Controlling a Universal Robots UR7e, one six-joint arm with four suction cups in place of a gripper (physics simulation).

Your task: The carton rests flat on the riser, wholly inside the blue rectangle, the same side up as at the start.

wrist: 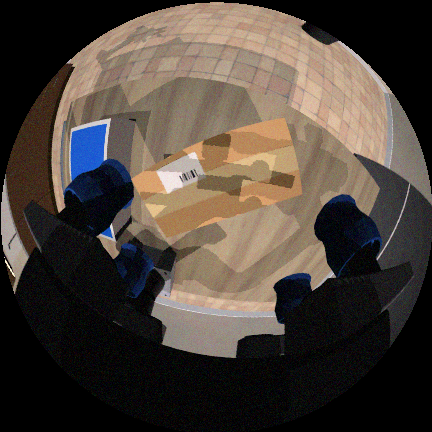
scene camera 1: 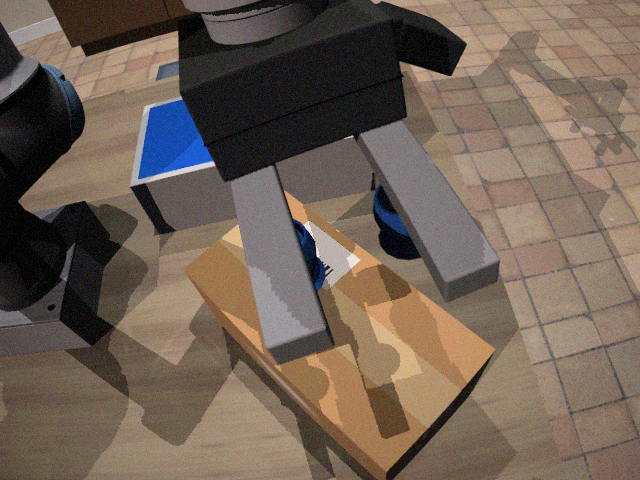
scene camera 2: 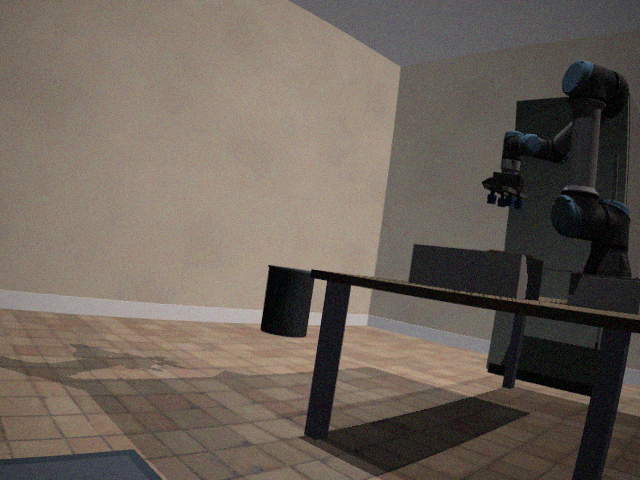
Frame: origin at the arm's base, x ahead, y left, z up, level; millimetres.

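Where they show: hand, tool point: (wrist: pixel 217 248) (scene camera 1: pixel 320 180) (scene camera 2: pixel 504 206); arm's base, link origin: (wrist: pixel 146 276) (scene camera 1: pixel 25 267) (scene camera 2: pixel 606 278).
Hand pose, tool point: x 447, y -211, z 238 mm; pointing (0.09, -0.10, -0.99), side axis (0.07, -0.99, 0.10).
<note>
Things, the pixels of their top centre, and the offset from my tool point.
- orange-brown carton, top centre: (scene camera 1: pixel 325 308) (wrist: pixel 216 181) 183 mm down, 17 mm back, 3 mm left
- riser, top centre: (scene camera 1: pixel 243 115) (scene camera 2: pixel 479 252) (wrist: pixel 85 184) 212 mm down, 69 mm back, 375 mm left
- blue rectangle, top centre: (scene camera 1: pixel 243 115) (wrist: pixel 85 184) 212 mm down, 69 mm back, 375 mm left
The orange-brown carton (scene camera 1: pixel 454 351) (wrist: pixel 270 135) lies on the table, askew to the riser, with its white barcode label (scene camera 1: pixel 336 253) (wrist: pixel 172 176) on the upper face. The riser (scene camera 1: pixel 320 173) (scene camera 2: pixel 460 266) (wrist: pixel 120 145) is a grey box beside the carton. On the riser's top is the blue rectangle (scene camera 1: pixel 170 139) (wrist: pixel 90 145) with a white border, partly hidden by my gripper. No carton shows on the visible blue area. My gripper (scene camera 1: pixel 356 242) (scene camera 2: pixel 504 201) (wrist: pixel 220 245) hangs in the air, high over the tabletop, its blue cups pointing down. The cups are open, with nothing on them.
The arm's base (scene camera 1: pixel 31 330) stands on the table, left of the carton in scene camera 1. A brown cabinet (scene camera 1: pixel 118 23) (wrist: pixel 32 150) stands beyond the table. A black bin (scene camera 2: pixel 286 302) stands on the floor. A dark tall cabinet (scene camera 2: pixel 540 155) is behind the arm.
</note>
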